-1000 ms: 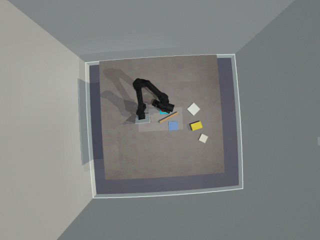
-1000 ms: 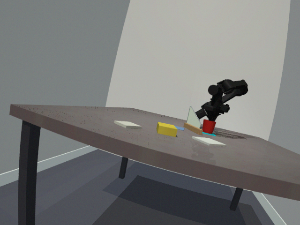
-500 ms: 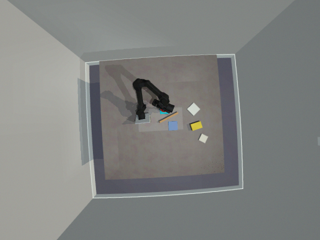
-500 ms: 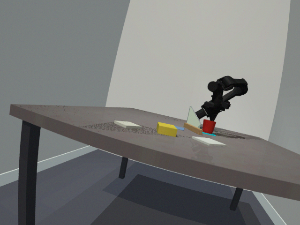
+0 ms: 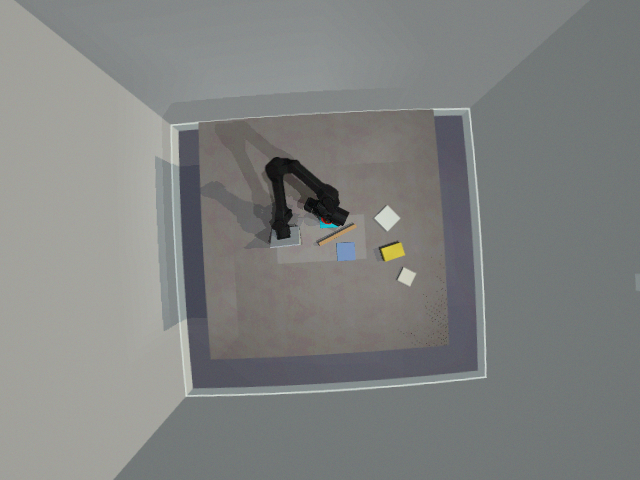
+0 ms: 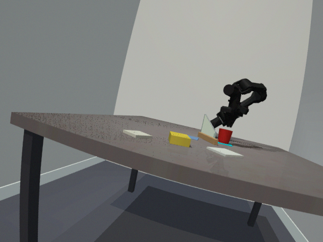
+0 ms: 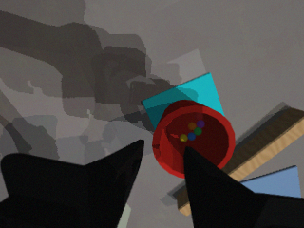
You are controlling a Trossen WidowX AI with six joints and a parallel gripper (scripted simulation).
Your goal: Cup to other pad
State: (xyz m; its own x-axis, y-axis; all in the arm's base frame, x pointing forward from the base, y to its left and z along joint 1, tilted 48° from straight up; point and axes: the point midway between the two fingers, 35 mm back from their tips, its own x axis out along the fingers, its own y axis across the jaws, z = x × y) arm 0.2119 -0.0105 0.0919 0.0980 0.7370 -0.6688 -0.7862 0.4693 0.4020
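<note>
Right now the red cup is 5 cm below my gripper tip, 2 cm to the right of it and 2 cm ahead of it. Also, from my gripper tip: yellow block (32 cm ahead, 26 cm to the right, 8 cm below); cyan pad (10 cm below, 2 cm to the right, 2 cm ahead); wooden bar (11 cm to the right, 9 cm below, 5 cm ahead).
</note>
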